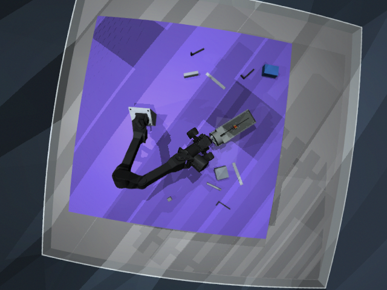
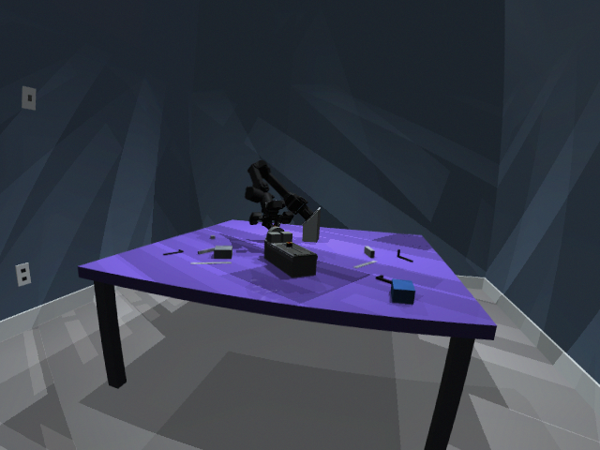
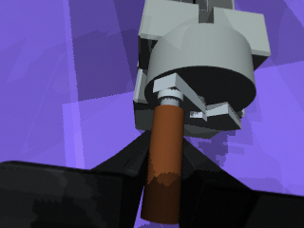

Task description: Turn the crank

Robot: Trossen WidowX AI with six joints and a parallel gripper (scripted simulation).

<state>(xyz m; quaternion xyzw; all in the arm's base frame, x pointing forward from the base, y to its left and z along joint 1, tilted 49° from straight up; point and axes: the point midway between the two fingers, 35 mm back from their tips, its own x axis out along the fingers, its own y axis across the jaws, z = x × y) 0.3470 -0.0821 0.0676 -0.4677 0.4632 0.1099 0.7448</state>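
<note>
Now: the brown crank handle 2 cm above my gripper tip, 1 cm to the right of it and 1 cm behind it. Also, from my gripper tip: dark block (39 cm to the left, 12 cm behind, 7 cm below); then red pointer (15 cm ahead, 8 cm to the left); then grey block (19 cm to the right, 10 cm ahead, 7 cm below).
</note>
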